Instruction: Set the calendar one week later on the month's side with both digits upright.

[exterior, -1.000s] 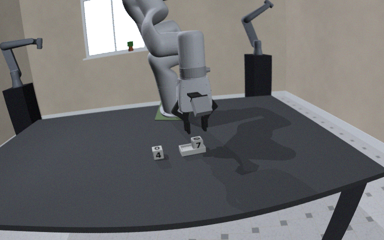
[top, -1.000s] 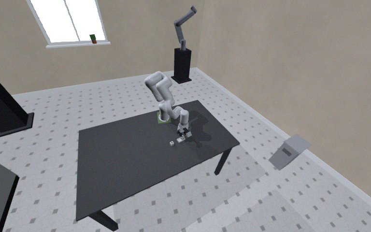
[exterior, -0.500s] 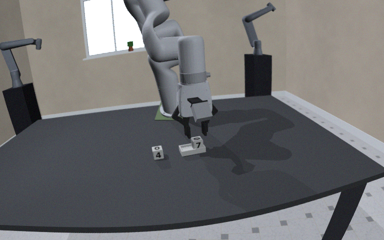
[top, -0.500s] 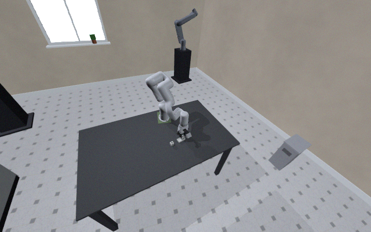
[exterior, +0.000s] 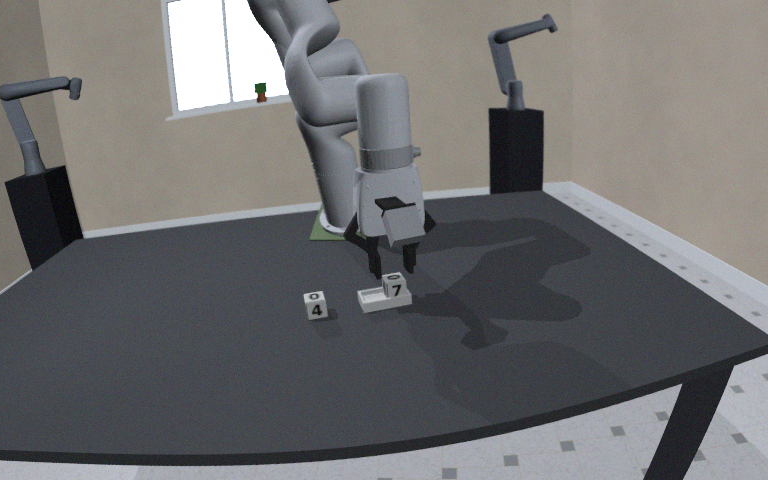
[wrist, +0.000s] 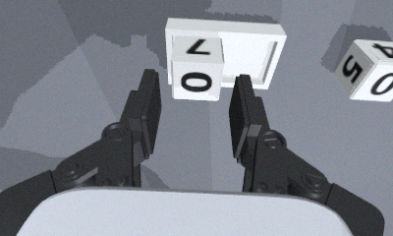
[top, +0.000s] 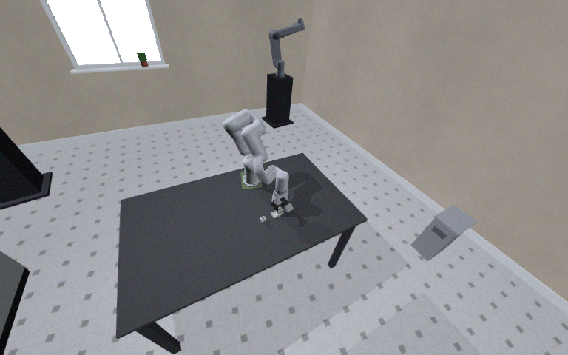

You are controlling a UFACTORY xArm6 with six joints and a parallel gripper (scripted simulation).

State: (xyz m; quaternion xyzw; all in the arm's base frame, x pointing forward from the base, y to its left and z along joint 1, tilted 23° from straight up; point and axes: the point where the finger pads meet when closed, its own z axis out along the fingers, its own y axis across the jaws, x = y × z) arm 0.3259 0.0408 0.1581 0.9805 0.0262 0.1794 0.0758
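Right now my hand is 60 mm above the white calendar tray and 20 mm to the left of it.
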